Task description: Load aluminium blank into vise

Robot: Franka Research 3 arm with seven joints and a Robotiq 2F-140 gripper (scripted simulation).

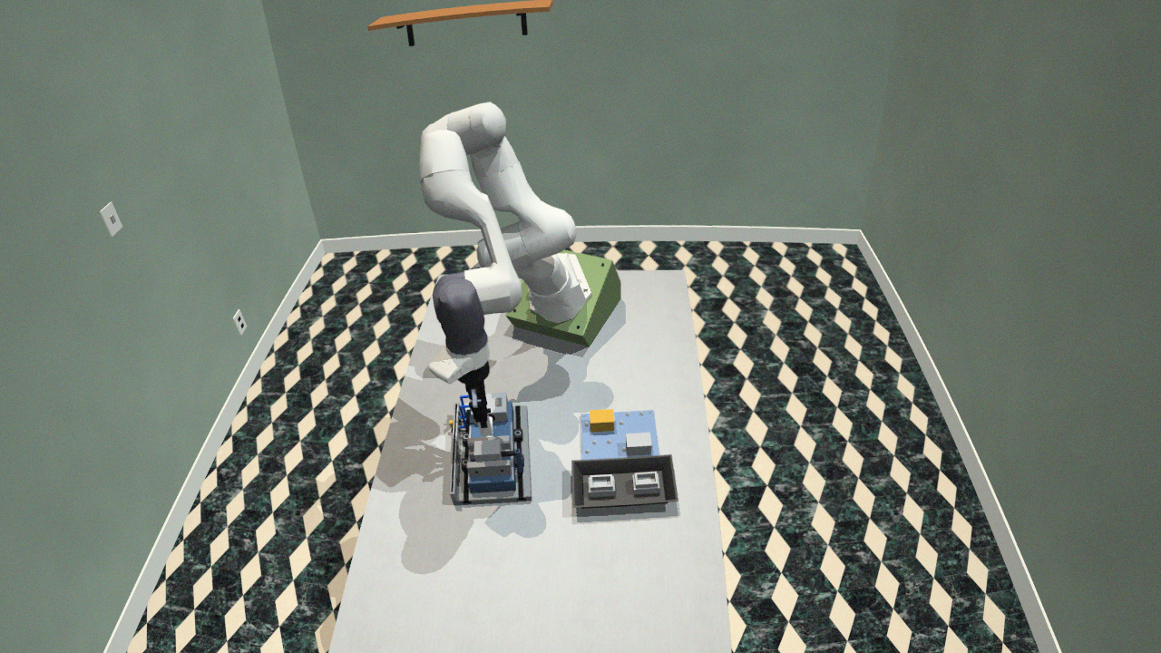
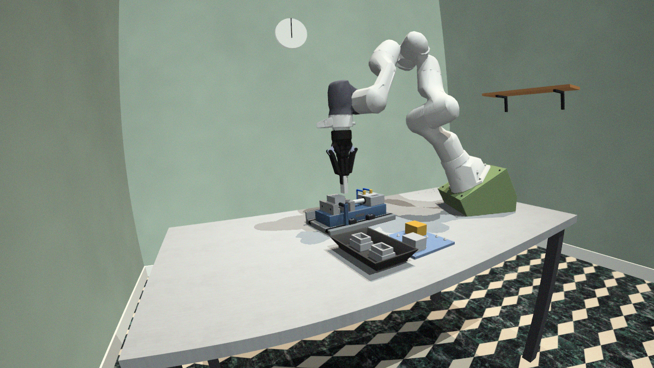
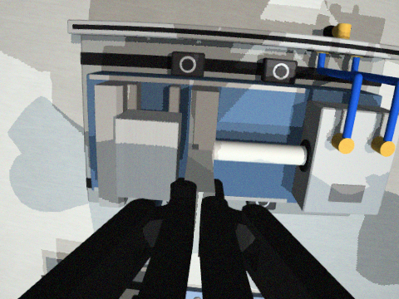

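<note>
Now: hand 40 mm short of the aluminium blank and 60 mm above it. Round my hand: hose block (120 mm behind, 10 mm to the left, 80 mm below); white rod (50 mm behind, 80 mm below); vise (30 mm behind, 110 mm below).
</note>
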